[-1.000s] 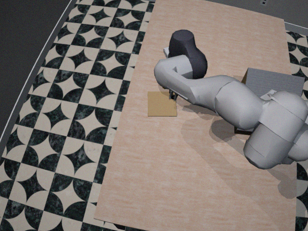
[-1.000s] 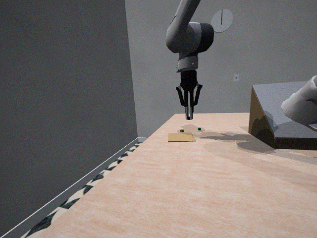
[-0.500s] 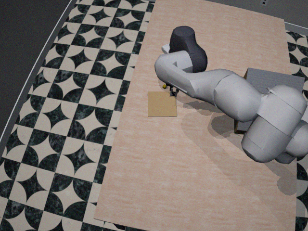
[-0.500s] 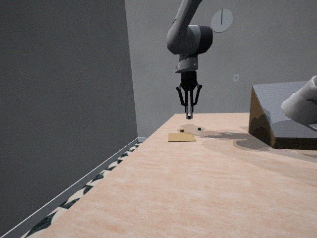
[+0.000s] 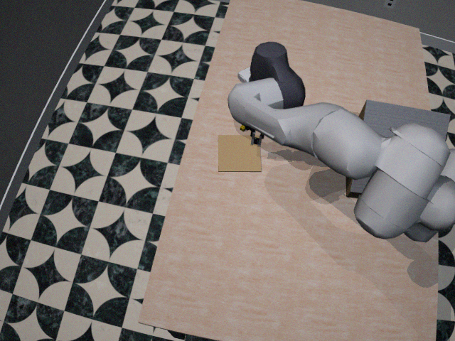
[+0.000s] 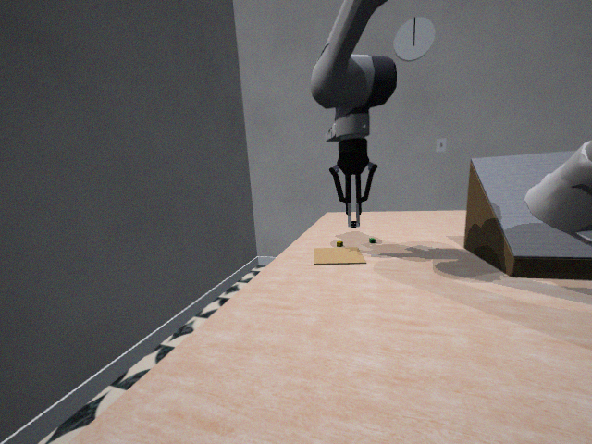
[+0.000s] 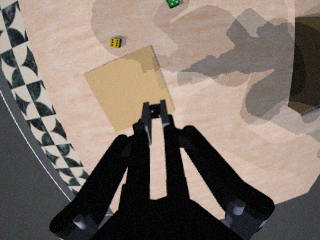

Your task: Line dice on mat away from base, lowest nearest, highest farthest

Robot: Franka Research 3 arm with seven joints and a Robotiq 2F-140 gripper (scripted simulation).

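Now: hand 5 cm short of the tan mat and 12 cm above it. Also, from my hand: yellow die: 5 cm ahead, 10 cm to the right, 12 cm below; green die: 6 cm behind, 15 cm to the right, 12 cm below; black die: 3 cm below.
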